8 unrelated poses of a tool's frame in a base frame.
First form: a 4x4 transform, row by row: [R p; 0 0 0 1], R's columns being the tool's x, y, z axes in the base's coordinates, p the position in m. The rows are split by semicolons.
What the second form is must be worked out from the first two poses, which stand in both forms.
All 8 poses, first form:
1: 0.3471 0.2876 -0.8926 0.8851; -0.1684 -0.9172 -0.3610 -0.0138; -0.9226 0.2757 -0.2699 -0.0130; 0 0 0 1
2: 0.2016 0.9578 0.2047 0.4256; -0.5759 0.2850 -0.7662 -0.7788; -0.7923 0.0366 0.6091 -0.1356; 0 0 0 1
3: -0.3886 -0.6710 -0.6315 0.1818; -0.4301 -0.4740 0.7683 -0.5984; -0.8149 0.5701 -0.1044 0.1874; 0 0 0 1
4: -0.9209 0.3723 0.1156 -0.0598; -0.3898 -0.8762 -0.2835 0.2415; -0.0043 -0.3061 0.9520 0.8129; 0 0 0 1
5: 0.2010 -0.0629 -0.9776 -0.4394; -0.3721 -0.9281 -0.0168 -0.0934; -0.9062 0.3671 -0.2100 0.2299; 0 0 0 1
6: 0.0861 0.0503 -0.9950 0.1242; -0.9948 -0.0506 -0.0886 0.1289; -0.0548 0.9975 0.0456 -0.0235; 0 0 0 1
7: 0.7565 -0.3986 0.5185 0.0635; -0.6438 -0.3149 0.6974 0.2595; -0.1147 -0.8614 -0.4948 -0.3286; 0 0 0 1
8: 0.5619 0.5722 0.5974 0.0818; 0.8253 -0.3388 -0.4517 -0.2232; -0.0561 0.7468 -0.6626 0.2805; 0 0 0 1
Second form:
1: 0.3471 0.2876 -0.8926 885.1; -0.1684 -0.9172 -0.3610 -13.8; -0.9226 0.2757 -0.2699 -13.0; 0 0 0 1
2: 0.2016 0.9578 0.2047 425.6; -0.5759 0.2850 -0.7662 -778.8; -0.7923 0.0366 0.6091 -135.6; 0 0 0 1
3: -0.3886 -0.6710 -0.6315 181.8; -0.4301 -0.4740 0.7683 -598.4; -0.8149 0.5701 -0.1044 187.4; 0 0 0 1
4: -0.9209 0.3723 0.1156 -59.8; -0.3898 -0.8762 -0.2835 241.5; -0.0043 -0.3061 0.9520 812.9; 0 0 0 1
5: 0.2010 -0.0629 -0.9776 -439.4; -0.3721 -0.9281 -0.0168 -93.4; -0.9062 0.3671 -0.2100 229.9; 0 0 0 1
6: 0.0861 0.0503 -0.9950 124.2; -0.9948 -0.0506 -0.0886 128.9; -0.0548 0.9975 0.0456 -23.5; 0 0 0 1
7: 0.7565 -0.3986 0.5185 63.5; -0.6438 -0.3149 0.6974 259.5; -0.1147 -0.8614 -0.4948 -328.6; 0 0 0 1
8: 0.5619 0.5722 0.5974 81.8; 0.8253 -0.3388 -0.4517 -223.2; -0.0561 0.7468 -0.6626 280.5; 0 0 0 1
